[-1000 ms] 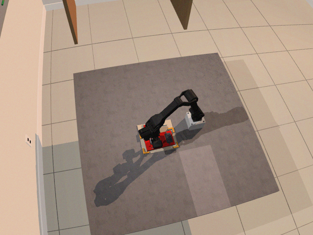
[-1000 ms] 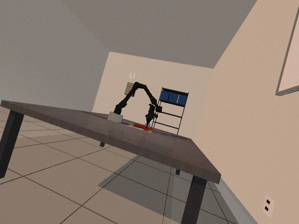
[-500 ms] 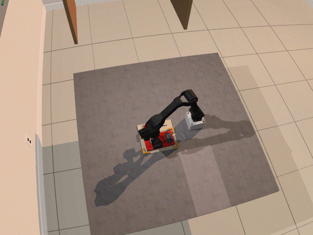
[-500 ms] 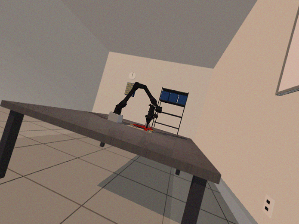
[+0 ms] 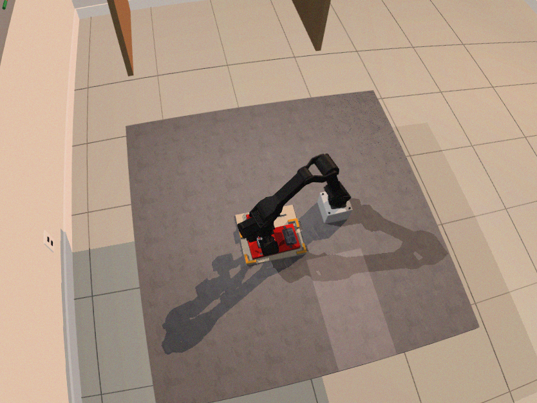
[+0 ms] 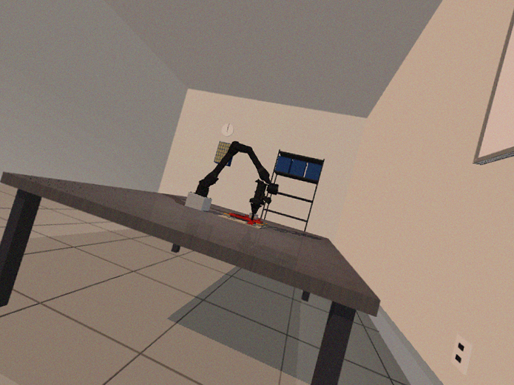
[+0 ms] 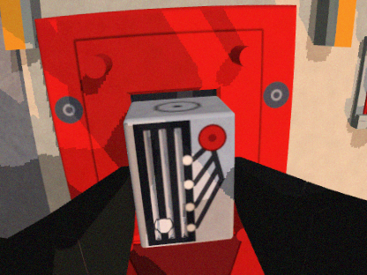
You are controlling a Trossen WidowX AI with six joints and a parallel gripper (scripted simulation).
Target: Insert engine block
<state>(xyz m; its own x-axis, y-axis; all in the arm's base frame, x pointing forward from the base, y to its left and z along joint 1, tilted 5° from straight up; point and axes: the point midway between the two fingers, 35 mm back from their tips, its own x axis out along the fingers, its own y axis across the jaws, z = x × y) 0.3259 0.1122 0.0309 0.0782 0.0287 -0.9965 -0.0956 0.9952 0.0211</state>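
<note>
My gripper tip is 10 mm above the engine block. Round my gripper tip: black stick (30 mm ahead, 130 mm to the right, 20 mm below).
</note>
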